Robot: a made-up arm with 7 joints.
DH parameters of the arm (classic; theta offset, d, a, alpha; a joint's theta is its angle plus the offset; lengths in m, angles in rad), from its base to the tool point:
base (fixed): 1.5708 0.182 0 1.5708
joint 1: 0 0.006 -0.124 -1.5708
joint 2: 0 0.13 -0.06 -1.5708
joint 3: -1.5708 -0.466 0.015 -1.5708
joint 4: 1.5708 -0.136 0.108 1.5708
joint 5: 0 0.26 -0.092 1.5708
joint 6: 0 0.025 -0.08 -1.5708
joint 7: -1.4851 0 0.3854 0
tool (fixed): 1.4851 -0.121 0 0
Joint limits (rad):
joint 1: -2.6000..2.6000
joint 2: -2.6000..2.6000
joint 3: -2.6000..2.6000
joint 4: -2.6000..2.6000
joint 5: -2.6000..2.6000
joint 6: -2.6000..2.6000
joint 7: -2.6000..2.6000
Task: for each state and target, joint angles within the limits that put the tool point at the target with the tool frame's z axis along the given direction. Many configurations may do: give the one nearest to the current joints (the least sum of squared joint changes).
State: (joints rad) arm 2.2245 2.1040 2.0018 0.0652 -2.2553 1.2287 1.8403
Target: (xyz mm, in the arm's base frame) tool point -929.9 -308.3 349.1 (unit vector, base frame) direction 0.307 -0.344 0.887
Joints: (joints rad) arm 2.2071 2.3913 2.1649 0.6260 -2.3345 1.8160 2.0073
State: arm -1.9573 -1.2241 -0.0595 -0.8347 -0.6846 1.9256 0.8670
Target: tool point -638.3 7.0 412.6 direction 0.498 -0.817 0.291
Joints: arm -1.4676 -1.6812 -0.5582 -1.1974 -0.0523 2.2658 0.1483
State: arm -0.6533 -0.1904 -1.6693 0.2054 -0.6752 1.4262 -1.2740
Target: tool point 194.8 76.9 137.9 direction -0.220 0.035 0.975
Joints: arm -0.9998 0.4947 -1.6235 -0.0485 -0.8220 0.9300 -1.1645
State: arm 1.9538 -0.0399 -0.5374 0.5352 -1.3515 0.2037 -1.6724
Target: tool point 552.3 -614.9 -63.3 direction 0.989 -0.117 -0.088
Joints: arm 1.7743 0.2784 -0.4770 1.0037 -0.7074 -0.3687 -1.4987
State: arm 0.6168 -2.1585 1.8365 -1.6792 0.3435 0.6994 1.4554
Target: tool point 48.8 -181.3 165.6 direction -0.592 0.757 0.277
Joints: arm 0.5215 -2.3726 1.5054 -1.8783 -0.0800 1.1368 2.1321
